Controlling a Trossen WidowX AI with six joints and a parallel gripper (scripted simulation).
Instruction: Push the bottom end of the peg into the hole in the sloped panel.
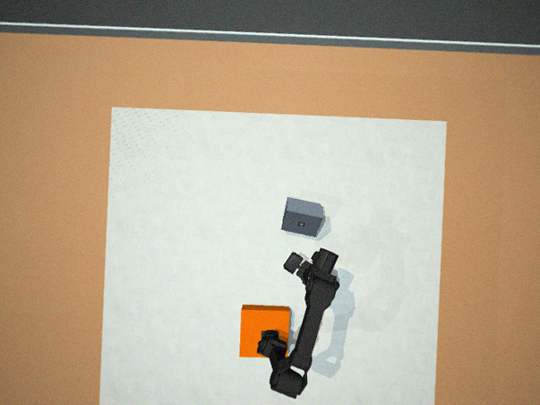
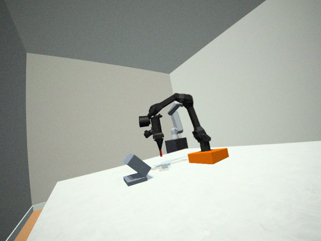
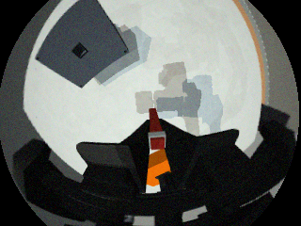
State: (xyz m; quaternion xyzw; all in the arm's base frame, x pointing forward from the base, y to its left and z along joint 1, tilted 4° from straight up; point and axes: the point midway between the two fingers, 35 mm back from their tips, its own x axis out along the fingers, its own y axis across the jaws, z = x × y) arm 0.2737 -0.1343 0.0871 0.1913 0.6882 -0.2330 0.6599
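The grey sloped panel lies 18 cm ahead of my gripper tip, 4 cm below it and 2 cm to the left of it. From my gripper tip the other things lie so: red peg 2 cm above.
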